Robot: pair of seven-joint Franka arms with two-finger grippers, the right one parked.
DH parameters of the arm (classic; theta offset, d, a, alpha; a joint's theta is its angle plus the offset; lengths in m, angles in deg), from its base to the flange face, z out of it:
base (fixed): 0 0 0 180
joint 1: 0 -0.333 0 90
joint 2: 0 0 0 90
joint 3: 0 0.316 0.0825 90
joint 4: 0 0 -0.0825 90
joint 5: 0 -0.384 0 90
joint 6: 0 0 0.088 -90
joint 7: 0 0.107 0 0
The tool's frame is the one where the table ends.
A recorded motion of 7 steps. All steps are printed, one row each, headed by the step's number.
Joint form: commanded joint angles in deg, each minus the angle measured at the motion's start. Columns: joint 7, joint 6, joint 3, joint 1, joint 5, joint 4, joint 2.
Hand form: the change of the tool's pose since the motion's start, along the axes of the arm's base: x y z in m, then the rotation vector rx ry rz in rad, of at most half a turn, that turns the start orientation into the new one. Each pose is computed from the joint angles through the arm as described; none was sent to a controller.
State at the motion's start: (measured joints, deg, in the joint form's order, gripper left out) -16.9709 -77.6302 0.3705 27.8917 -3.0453 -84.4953 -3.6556
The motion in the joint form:
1: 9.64 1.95 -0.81 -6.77 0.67 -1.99 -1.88
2: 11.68 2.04 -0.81 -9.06 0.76 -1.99 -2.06
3: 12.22 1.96 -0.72 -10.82 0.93 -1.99 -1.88
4: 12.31 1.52 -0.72 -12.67 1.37 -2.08 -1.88
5: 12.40 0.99 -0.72 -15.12 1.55 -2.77 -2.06
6: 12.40 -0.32 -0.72 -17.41 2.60 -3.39 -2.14
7: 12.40 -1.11 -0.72 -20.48 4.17 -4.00 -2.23
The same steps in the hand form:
1: 0.0074 0.0522 -0.0018 -0.0029 0.0492 -0.0638
2: 0.0129 0.0710 -0.0003 -0.0076 0.0506 -0.0596
3: 0.0189 0.0856 -0.0018 -0.0113 0.0536 -0.0373
4: 0.0239 0.0998 -0.0019 -0.0211 0.0497 -0.0083
5: 0.0292 0.1199 -0.0050 -0.0253 0.0497 0.0321
6: 0.0351 0.1367 -0.0074 -0.0468 0.0402 0.0684
7: 0.0401 0.1596 -0.0103 -0.0754 0.0397 0.1179

